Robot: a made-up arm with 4 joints.
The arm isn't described. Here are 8 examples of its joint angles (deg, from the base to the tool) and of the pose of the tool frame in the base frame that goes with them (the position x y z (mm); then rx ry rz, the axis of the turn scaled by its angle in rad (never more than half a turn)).
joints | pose
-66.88 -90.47 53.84 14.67 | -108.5 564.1 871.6 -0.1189 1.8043 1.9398
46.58 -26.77 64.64 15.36 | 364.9 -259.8 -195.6 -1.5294 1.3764 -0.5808
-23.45 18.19 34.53 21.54 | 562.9 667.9 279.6 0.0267 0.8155 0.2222
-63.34 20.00 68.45 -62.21 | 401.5 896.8 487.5 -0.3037 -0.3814 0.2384
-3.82 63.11 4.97 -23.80 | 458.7 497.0 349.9 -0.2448 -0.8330 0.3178
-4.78 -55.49 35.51 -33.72 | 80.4 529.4 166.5 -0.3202 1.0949 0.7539
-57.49 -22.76 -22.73 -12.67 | 412.2 463.7 714.8 1.5196 0.6120 0.7441
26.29 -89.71 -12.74 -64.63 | 286.0 287.7 215.2 -0.1019 0.9773 0.0071
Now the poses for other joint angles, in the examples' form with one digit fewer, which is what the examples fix.
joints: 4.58 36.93 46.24 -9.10
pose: 641 440 53 -0.816 0.006 -0.011
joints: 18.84 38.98 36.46 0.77
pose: 650 335 55 -0.857 0.055 0.015
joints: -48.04 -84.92 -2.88 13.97
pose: 253 642 622 1.008 2.269 1.224
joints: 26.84 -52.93 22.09 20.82
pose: 298 206 -85 -0.352 1.933 -0.139
